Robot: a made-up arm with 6 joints.
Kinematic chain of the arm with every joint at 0, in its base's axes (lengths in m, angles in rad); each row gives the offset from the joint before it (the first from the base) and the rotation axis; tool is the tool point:
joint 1: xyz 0 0 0.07 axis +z
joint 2: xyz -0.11 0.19 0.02 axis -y
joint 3: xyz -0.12 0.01 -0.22 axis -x
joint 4: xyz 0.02 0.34 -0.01 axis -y
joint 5: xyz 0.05 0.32 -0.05 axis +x
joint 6: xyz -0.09 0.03 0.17 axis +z
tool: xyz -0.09 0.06 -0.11
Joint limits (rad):
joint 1: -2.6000..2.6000
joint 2: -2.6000..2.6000
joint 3: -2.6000..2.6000
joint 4: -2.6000..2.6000
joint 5: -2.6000..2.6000
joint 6: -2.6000..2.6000
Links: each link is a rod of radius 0.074 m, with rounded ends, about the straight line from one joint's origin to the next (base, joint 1, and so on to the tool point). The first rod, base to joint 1, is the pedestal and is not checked.
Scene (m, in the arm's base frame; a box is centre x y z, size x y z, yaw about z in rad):
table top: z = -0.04
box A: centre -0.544 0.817 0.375 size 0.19 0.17 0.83 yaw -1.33
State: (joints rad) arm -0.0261 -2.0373 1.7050 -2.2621 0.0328 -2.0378
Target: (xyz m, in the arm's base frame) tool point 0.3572 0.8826 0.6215
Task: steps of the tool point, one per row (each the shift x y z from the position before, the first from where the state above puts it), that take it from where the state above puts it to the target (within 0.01 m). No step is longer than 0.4 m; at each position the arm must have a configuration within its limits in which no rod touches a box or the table.
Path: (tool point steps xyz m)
1: 0.1734 0.2826 0.1506
2: 0.2825 0.1815 0.1179
3: 0.3360 0.0462 0.0748
4: 0.1320 0.0171 -0.0270
5: 0.1313 -0.0083 -0.0336
6: 0.0855 0.1817 -0.1215
7: 0.1145 0.1168 -0.1669

